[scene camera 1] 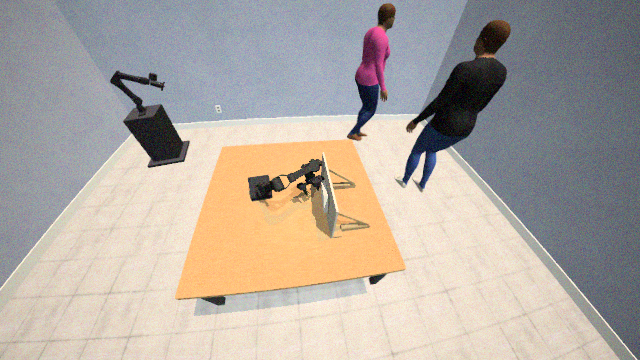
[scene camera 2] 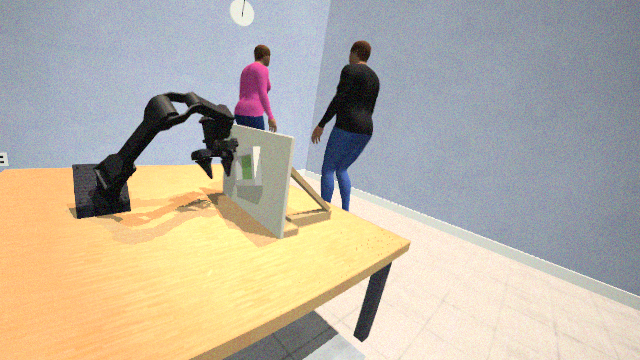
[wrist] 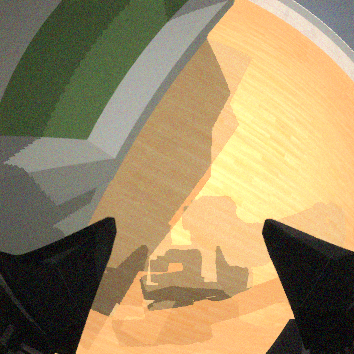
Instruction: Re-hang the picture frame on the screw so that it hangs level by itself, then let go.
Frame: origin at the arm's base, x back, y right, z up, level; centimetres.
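Seen in the pictures: gripper, fingertip midpoint: [scene camera 1: 312, 193] [scene camera 2: 220, 177] [wrist: 191, 227]; arm's base, origin of the base link: [scene camera 1: 262, 188] [scene camera 2: 108, 188].
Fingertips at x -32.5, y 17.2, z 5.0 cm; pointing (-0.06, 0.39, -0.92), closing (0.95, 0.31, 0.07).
Observation:
Offsets run from my fingertips to a thing's top centre. "pt": to the spot under its first point. Level surfaces: height alone.
The picture frame @(dy +7.9, dx -5.6, dz +13.8 cm) [scene camera 1: 325, 197] [scene camera 2: 256, 165] [wrist: 131, 97] has a pale border around a green picture and is against the front face of the upright grey-white panel [scene camera 1: 332, 220] [scene camera 2: 274, 190]. In scene camera 2 it looks close to level; its exact tilt is hard to tell. The screw does not show, so how the frame bears on it is hidden. My gripper [scene camera 1: 310, 187] [scene camera 2: 219, 176] [wrist: 191, 227] is open and empty, pointing down in front of the panel beside the frame. Its fingers are wide apart and neither holds the frame.
The panel stands on the wooden table @(dz -12.8 cm) [scene camera 1: 250, 250] [scene camera 2: 150, 280] with wooden braces @(pt dy +25.8, dx -21.5, dz -9.0 cm) [scene camera 1: 354, 224] [scene camera 2: 311, 216] behind it. Two people [scene camera 1: 372, 60] [scene camera 1: 470, 95] stand beyond the table. Another arm on a black pedestal [scene camera 1: 157, 135] stands at the back left.

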